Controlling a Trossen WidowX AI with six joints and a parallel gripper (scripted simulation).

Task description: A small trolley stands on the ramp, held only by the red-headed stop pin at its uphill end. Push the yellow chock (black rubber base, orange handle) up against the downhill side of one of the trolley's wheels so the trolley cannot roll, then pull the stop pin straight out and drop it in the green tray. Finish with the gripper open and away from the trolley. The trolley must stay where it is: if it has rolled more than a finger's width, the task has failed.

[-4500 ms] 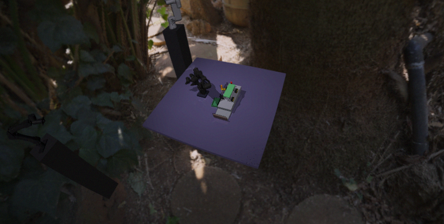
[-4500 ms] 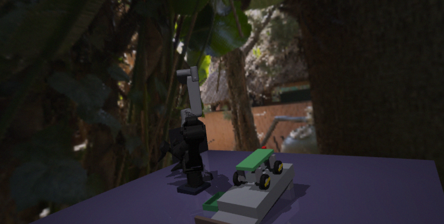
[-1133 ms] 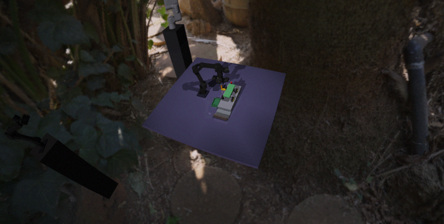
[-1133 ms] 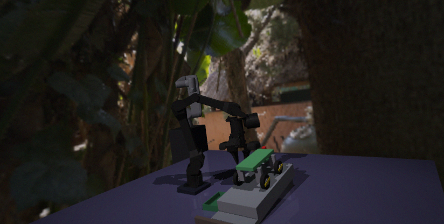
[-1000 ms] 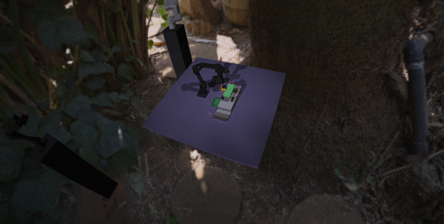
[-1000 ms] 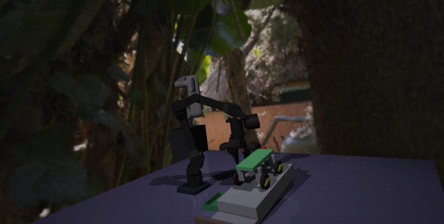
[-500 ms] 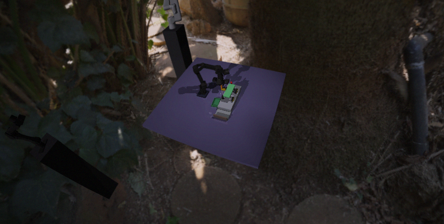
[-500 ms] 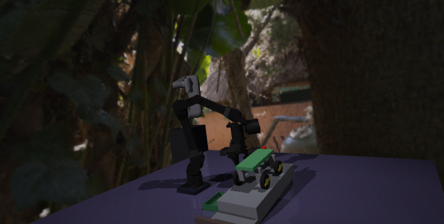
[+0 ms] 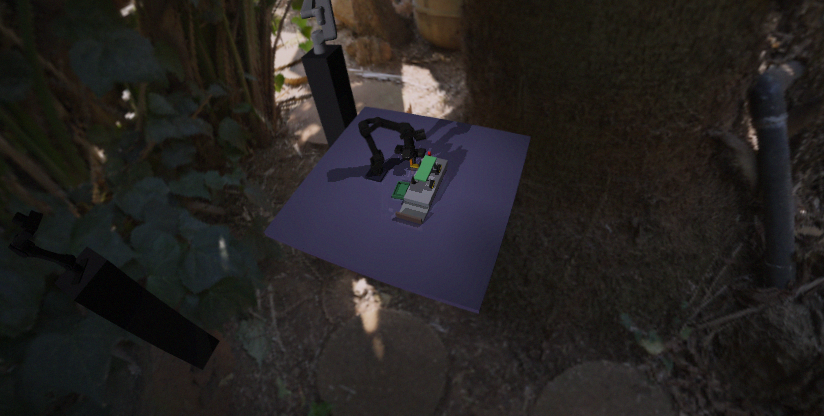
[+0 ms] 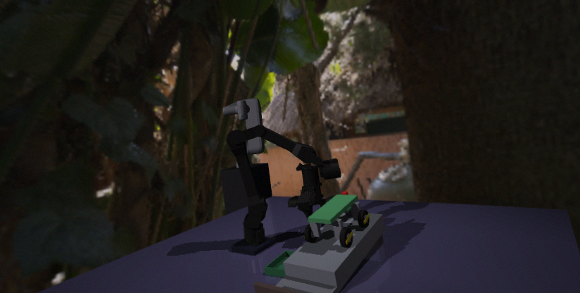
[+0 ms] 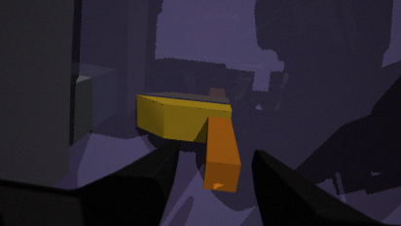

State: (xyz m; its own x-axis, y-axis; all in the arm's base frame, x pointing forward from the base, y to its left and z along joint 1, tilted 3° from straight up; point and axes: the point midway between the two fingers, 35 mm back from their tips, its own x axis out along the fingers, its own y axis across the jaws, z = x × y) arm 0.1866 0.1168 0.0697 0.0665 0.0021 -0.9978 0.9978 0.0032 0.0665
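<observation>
The yellow chock is 2 cm ahead of my gripper tip and 2 cm below it. The rest, counted from my gripper tip: brown strip 13 cm ahead, 41 cm to the right, 1 cm below; then stop pin 13 cm ahead, 2 cm to the right, 9 cm above; then green-decked trolley 15 cm ahead, 14 cm to the right, 7 cm above.
</observation>
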